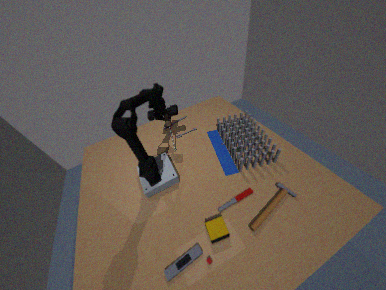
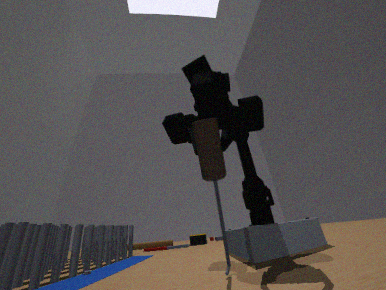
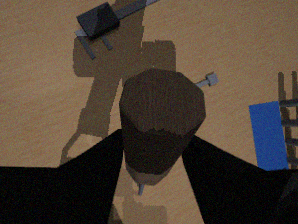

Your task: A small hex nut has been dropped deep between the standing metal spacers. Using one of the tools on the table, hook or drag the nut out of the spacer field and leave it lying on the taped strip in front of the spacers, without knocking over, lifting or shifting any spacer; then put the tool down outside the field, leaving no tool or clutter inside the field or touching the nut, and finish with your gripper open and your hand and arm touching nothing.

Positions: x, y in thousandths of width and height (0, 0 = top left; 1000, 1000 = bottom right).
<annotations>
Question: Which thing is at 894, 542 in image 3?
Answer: A blue taped strip.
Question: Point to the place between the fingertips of my gripper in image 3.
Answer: At 512, 609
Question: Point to a hook tool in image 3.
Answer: At 539, 493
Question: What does my gripper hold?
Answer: A hook tool.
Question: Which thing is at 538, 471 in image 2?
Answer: A hook tool.
</annotations>
